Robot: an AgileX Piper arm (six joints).
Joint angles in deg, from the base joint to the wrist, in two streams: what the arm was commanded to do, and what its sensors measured. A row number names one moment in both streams.
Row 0, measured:
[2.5 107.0 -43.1 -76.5 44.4 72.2]
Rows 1 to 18, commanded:
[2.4 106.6 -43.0 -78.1 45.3 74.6]
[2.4 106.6 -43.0 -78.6 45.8 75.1]
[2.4 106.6 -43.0 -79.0 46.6 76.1]
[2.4 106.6 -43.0 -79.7 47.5 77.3]
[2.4 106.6 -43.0 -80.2 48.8 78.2]
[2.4 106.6 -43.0 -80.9 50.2 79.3]
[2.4 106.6 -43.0 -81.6 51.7 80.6]
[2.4 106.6 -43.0 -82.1 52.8 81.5]
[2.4 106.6 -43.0 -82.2 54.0 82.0]
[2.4 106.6 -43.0 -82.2 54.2 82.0]
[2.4 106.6 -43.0 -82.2 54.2 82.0]
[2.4 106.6 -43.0 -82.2 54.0 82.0]
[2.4 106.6 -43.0 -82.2 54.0 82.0]
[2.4 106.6 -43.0 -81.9 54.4 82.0]
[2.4 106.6 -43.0 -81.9 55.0 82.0]
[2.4 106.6 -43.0 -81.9 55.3 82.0]
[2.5 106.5 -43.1 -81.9 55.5 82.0]
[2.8 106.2 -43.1 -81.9 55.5 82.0]
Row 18, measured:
[2.5 107.0 -43.1 -81.4 53.8 81.3]
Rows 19 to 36, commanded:
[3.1 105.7 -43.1 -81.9 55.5 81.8]
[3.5 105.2 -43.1 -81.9 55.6 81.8]
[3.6 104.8 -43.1 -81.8 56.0 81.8]
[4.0 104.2 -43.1 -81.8 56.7 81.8]
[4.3 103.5 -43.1 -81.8 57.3 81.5]
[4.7 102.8 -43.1 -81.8 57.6 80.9]
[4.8 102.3 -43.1 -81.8 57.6 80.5]
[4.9 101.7 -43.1 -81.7 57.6 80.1]
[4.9 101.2 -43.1 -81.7 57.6 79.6]
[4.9 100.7 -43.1 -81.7 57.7 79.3]
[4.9 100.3 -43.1 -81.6 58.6 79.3]
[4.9 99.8 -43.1 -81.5 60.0 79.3]
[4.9 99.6 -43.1 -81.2 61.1 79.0]
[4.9 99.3 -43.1 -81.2 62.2 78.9]
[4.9 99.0 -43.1 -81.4 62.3 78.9]
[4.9 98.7 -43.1 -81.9 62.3 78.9]
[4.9 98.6 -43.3 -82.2 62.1 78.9]
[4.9 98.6 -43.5 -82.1 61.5 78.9]
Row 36, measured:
[4.7 99.6 -43.1 -81.4 60.7 79.5]
